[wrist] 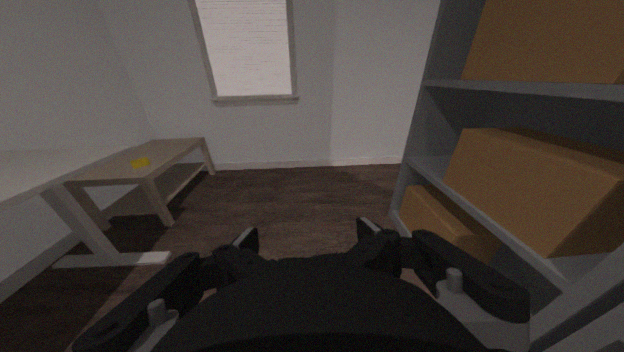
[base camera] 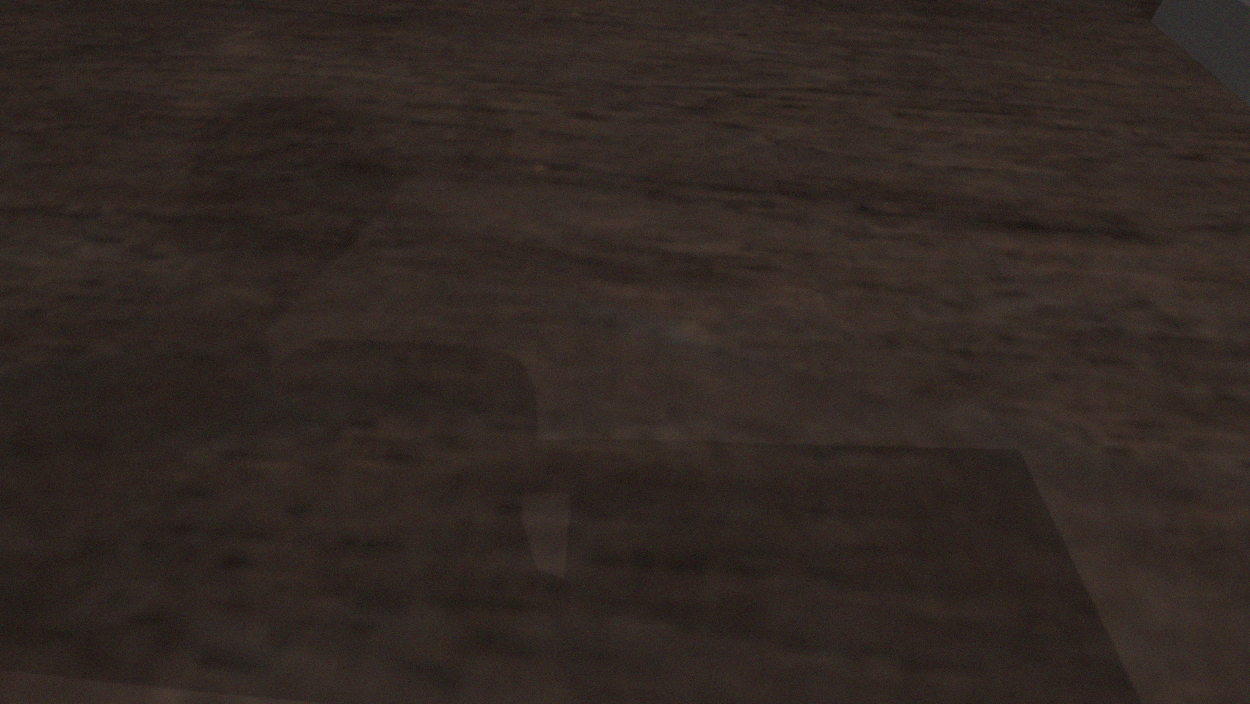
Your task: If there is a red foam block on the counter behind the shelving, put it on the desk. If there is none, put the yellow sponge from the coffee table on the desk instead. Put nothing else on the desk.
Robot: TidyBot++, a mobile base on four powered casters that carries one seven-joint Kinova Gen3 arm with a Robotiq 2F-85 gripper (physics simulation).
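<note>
In the wrist view, the yellow sponge lies on the coffee table, at the left beyond the desk. Part of the white desk shows at the left edge; the rest of it is cut off. The grey shelving stands at the right. The counter and a red foam block do not show in either view. My gripper is open, with nothing between its fingertips, and is far from the sponge.
Brown boxes fill the shelves at the right. The desk's leg and foot stand on the floor at the left. A window is in the far wall. In the base camera view, a grey edge shows at the top right above dark wood floor.
</note>
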